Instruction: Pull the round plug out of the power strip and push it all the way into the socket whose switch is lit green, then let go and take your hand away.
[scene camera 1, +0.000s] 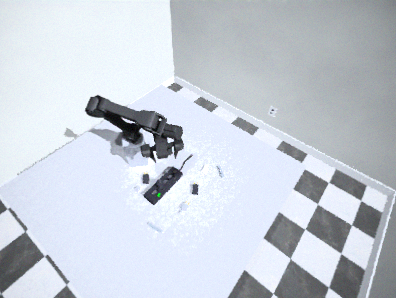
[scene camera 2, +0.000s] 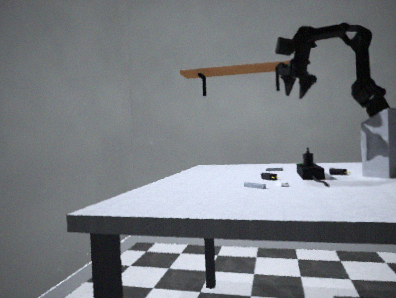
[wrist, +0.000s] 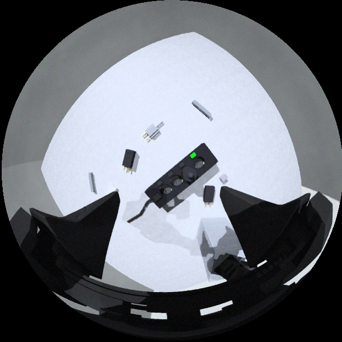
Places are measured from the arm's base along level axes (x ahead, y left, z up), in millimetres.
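Pixels of known places: gripper, fingertip midpoint: (scene camera 1: 165, 160) (scene camera 2: 294, 97); arm's base, origin of the base link: (scene camera 1: 133, 135) (scene camera 2: 382, 115).
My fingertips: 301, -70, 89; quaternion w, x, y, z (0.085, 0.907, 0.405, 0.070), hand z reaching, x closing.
Ahead of a thing's pixels: the offset from my fingertips to its top centre, as dx, dy, dz. "pt": to the spot under its first point.
The black power strip (scene camera 1: 159, 189) (scene camera 2: 310, 172) (wrist: 208, 152) lies on the table, diagonal in the wrist view. The round black plug @[-51, -19, -217] (scene camera 2: 308, 158) (wrist: 190, 174) stands upright in it, in the socket beside the end socket. The green-lit switch @[pt -19, -67, -272] (scene camera 1: 159, 195) (wrist: 193, 155) is next to the end socket (wrist: 199, 162), which looks empty in the wrist view. My gripper (scene camera 1: 165, 157) (scene camera 2: 295, 96) (wrist: 169, 194) is open and empty, pointing down high above the table. In the wrist view the strip lies ahead of and partly between the fingertips.
Loose black plugs (wrist: 129, 158) (wrist: 209, 194) lie on either side of the strip. A white plug @[+124, -19, -301] (scene camera 1: 184, 205) (wrist: 151, 131) and grey bars (wrist: 202, 109) (wrist: 92, 183) lie farther out. The strip's cable (wrist: 140, 211) trails off one end. A wooden shelf (scene camera 2: 235, 70) is on the wall.
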